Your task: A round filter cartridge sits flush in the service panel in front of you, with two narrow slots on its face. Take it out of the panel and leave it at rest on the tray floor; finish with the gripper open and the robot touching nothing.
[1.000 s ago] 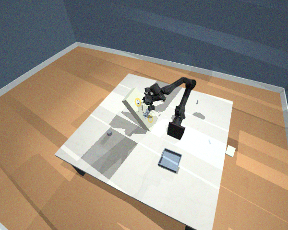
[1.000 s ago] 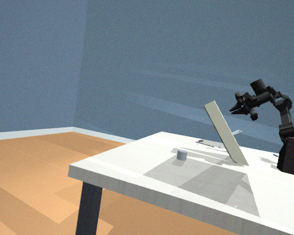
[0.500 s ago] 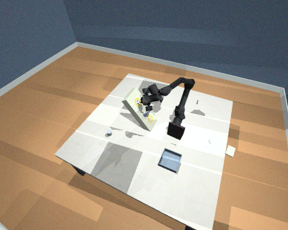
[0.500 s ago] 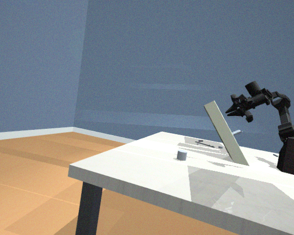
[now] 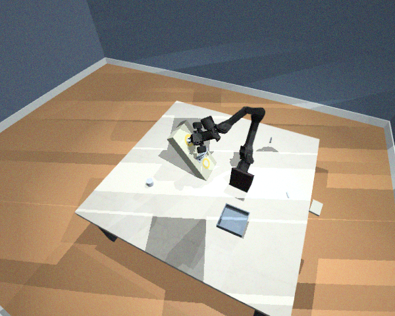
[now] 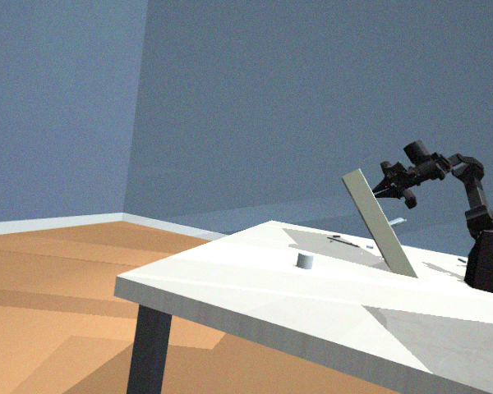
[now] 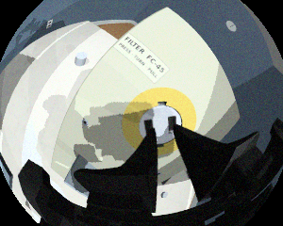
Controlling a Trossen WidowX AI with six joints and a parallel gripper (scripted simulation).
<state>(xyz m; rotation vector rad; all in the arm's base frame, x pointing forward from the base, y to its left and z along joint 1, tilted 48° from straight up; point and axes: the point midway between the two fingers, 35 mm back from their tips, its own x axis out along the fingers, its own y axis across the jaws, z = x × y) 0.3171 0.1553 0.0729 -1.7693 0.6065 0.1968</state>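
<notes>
The round pale grey filter cartridge is 2 cm ahead of my gripper tip and 1 cm below it. The rest, counted from my gripper tip: service panel: 9 cm below, 3 cm behind; blue-grey tray: 45 cm behind, 23 cm below, 22 cm to the left.
</notes>
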